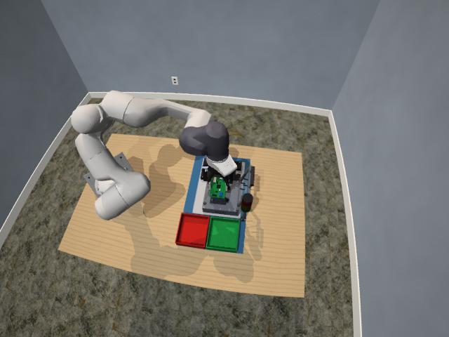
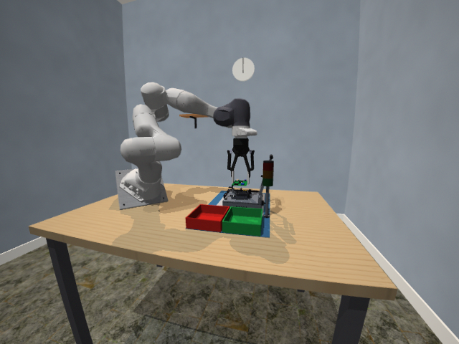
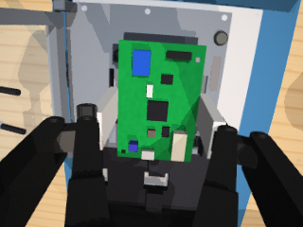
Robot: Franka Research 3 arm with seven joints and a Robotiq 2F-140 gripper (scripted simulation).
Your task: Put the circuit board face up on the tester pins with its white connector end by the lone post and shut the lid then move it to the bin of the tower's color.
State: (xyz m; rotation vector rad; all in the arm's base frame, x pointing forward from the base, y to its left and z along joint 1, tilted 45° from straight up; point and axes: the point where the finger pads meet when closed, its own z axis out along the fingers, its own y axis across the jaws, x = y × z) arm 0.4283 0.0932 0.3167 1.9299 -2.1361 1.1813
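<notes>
Right now the green circuit board is 20 mm below my hand. Round my hand: tester plate 80 mm below, 10 mm ahead; clear lid 120 mm ahead, 30 mm to the right, 30 mm above; green bin 210 mm to the right, 140 mm below, 10 mm behind.
</notes>
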